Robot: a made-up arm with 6 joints.
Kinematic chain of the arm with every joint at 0, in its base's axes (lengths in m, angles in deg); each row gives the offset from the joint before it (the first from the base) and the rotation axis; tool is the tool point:
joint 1: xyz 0 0 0.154 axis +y
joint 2: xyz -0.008 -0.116 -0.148 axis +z
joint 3: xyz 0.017 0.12 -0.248 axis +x
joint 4: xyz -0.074 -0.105 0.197 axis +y
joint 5: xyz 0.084 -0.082 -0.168 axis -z
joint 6: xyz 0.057 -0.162 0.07 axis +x
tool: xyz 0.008 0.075 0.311
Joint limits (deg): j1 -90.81..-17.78 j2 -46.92..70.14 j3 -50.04..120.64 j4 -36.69..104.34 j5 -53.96..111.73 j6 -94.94..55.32
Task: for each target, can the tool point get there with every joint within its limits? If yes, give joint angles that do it. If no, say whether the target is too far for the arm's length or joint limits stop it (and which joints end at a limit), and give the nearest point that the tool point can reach.
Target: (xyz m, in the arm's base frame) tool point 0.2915 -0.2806 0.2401
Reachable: yes | joints -63.58 -0.64 15.77 39.93 -29.60 -1.29
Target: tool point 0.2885 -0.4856 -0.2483
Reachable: yes | joints -41.12 -7.50 70.71 -17.98 12.68 -6.22
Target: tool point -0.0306 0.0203 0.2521
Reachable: yes | joints -66.59 -35.14 -37.05 5.71 96.25 -7.25
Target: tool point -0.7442 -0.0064 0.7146
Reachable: no: joint limits stop it (at a limit: joint 1, joint 2, joint 3, joint 4, joint 6) | nearest point -0.2614 -0.0502 0.4843 | short by 0.537 m
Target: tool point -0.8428 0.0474 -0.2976
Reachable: no: joint limits stop it (at a limit: joint 3, joint 5, joint 6) | nearest point -0.4183 -0.0356 -0.0702 | short by 0.489 m
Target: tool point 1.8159 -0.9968 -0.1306
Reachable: no: too far | nearest point 0.9782 -0.3919 0.0007 | short by 1.042 m
